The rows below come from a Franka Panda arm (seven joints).
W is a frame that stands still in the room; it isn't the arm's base.
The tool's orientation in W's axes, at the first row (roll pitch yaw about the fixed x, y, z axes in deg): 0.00 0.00 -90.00
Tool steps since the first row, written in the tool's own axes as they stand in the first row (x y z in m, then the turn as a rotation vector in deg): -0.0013 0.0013 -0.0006 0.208 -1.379 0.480; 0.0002 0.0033 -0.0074 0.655 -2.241 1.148; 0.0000 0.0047 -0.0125 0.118 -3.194 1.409; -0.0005 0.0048 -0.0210 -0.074 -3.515 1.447; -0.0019 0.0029 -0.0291 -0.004 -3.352 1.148; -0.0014 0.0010 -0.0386 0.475 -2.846 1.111; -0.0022 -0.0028 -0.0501 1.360 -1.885 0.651; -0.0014 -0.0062 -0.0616 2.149 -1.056 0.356; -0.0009 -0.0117 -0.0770 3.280 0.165 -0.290; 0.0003 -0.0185 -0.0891 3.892 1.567 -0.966
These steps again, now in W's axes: 0.0013 0.0013 -0.0006 -1.379 -0.208 0.480; 0.0033 -0.0002 -0.0074 -2.241 -0.655 1.148; 0.0047 0.0000 -0.0125 -3.194 -0.118 1.409; 0.0048 0.0005 -0.0210 -3.515 0.074 1.447; 0.0029 0.0019 -0.0291 -3.352 0.004 1.148; 0.0010 0.0014 -0.0386 -2.846 -0.475 1.111; -0.0028 0.0022 -0.0501 -1.885 -1.360 0.651; -0.0062 0.0014 -0.0616 -1.056 -2.149 0.356; -0.0117 0.0009 -0.0770 0.165 -3.280 -0.290; -0.0185 -0.0003 -0.0891 1.567 -3.892 -0.966
